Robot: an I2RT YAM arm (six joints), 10 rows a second.
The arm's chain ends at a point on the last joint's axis. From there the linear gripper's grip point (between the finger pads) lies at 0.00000 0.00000 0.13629 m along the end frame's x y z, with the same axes.
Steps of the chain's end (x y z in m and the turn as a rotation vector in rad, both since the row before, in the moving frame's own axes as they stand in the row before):
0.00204 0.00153 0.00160 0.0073 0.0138 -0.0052
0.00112 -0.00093 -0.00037 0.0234 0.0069 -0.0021
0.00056 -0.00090 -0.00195 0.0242 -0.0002 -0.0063
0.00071 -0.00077 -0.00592 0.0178 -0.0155 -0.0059
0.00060 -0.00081 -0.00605 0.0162 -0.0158 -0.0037
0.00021 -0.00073 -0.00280 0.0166 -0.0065 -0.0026
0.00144 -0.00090 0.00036 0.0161 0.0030 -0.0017
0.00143 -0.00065 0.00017 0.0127 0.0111 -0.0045
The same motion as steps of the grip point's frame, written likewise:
0.00392 0.00053 0.00158 0.0073 0.0138 -0.0052
0.00206 -0.00412 -0.00041 0.0234 0.0069 -0.0021
0.00052 -0.00420 -0.00199 0.0242 -0.0002 -0.0063
-0.00141 -0.00319 -0.00596 0.0178 -0.0155 -0.0059
-0.00156 -0.00301 -0.00608 0.0162 -0.0158 -0.0037
-0.00068 -0.00299 -0.00282 0.0166 -0.0065 -0.0026
0.00185 -0.00309 0.00034 0.0161 0.0030 -0.0017
0.00294 -0.00238 0.00015 0.0127 0.0111 -0.0045

